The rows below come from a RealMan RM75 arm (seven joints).
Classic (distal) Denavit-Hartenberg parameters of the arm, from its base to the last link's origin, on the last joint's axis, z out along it. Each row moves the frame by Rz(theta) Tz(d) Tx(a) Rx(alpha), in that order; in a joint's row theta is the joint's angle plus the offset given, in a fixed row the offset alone. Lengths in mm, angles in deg.
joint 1: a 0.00; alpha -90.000; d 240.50; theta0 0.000
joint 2: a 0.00; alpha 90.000; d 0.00; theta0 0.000
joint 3: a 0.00; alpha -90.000; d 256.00; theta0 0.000
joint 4: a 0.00; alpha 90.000; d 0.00; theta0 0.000
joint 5: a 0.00; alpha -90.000; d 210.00; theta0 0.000
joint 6: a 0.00; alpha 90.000; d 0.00; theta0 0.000
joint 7: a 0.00; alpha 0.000; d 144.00; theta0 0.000
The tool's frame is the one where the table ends.
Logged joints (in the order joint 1, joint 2, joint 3, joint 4, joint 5, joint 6, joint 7), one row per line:
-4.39 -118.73 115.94 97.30 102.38 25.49 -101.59
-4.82 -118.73 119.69 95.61 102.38 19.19 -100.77
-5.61 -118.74 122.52 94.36 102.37 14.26 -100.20
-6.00 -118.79 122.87 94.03 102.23 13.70 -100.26
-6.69 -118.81 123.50 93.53 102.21 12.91 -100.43
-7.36 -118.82 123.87 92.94 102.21 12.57 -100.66
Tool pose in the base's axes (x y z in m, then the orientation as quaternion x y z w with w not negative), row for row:
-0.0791 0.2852 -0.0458 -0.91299 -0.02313 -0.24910 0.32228
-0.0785 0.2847 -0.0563 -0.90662 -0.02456 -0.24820 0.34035
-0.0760 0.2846 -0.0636 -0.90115 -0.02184 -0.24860 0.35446
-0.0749 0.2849 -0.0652 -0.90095 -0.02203 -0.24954 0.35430
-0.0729 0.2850 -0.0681 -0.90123 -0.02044 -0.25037 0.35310
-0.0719 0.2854 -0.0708 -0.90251 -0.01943 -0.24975 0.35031
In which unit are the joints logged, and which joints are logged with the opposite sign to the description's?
The joints are logged in degrees. Opposite sign: none.
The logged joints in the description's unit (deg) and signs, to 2 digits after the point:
-4.39 -118.73 115.94 97.30 102.38 25.49 -101.59
-4.82 -118.73 119.69 95.61 102.38 19.19 -100.77
-5.61 -118.74 122.52 94.36 102.37 14.26 -100.20
-6.00 -118.79 122.87 94.03 102.23 13.70 -100.26
-6.69 -118.81 123.50 93.53 102.21 12.91 -100.43
-7.36 -118.82 123.87 92.94 102.21 12.57 -100.66

